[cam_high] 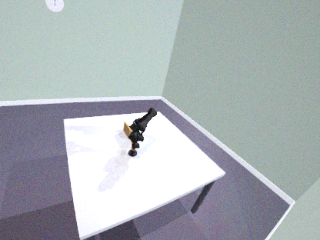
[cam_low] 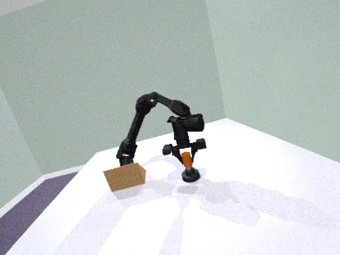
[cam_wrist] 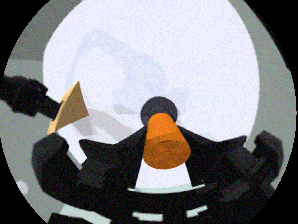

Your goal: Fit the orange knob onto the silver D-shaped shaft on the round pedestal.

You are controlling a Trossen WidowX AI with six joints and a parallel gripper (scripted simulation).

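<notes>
The orange knob is 30 mm above my gripper tip. Also, from my gripper tip: round dark pedestal 40 mm below.
</notes>
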